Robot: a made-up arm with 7 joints.
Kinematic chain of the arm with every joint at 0, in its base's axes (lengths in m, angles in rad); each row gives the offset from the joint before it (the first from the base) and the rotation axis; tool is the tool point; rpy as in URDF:
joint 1: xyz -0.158 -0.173 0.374 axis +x
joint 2: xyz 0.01 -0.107 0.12 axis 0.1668 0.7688 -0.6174
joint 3: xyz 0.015 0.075 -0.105 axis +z
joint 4: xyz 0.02 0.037 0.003 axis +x
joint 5: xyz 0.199 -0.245 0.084 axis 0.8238 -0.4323 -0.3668
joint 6: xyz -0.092 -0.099 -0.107 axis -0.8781 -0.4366 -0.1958
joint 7: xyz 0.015 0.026 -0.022 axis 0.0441 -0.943 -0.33
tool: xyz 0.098 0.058 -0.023 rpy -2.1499 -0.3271 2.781
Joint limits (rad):
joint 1: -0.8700..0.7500
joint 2: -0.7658..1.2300
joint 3: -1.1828..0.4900
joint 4: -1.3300..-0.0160
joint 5: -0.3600..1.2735
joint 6: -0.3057..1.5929
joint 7: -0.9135..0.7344
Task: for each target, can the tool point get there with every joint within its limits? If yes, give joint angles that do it. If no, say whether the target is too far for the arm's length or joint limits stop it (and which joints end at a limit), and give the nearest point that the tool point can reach.
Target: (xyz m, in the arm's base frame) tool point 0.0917 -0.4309 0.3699
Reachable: yes | joints -0.3490 0.5855 0.2024 -0.1183 1.0819 0.2176 0.5324
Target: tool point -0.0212 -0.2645 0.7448
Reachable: yes | joints -0.5519 -0.0669 -0.5149 -1.2295 -0.1443 0.2351 -0.3895
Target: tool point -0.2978 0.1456 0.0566
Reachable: no: joint limits stop it (at a limit: joint 1, joint 2, joint 3, joint 4, joint 7) | nearest point -0.1687 -0.0594 0.0604 | short by 0.242 m
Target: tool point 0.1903 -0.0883 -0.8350
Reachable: no: too far | nearest point -0.0306 -0.3040 -0.0798 | short by 0.816 m
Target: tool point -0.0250 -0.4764 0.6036
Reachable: yes | joints -0.4719 -0.2938 -0.7781 -0.4558 0.4244 0.5359 -0.2990
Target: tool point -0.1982 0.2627 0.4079
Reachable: no: joint limits stop it (at a limit: joint 1, joint 2, joint 3, joint 4, joint 5, joint 6) | nearest point -0.1514 0.2245 0.5021 | short by 0.112 m
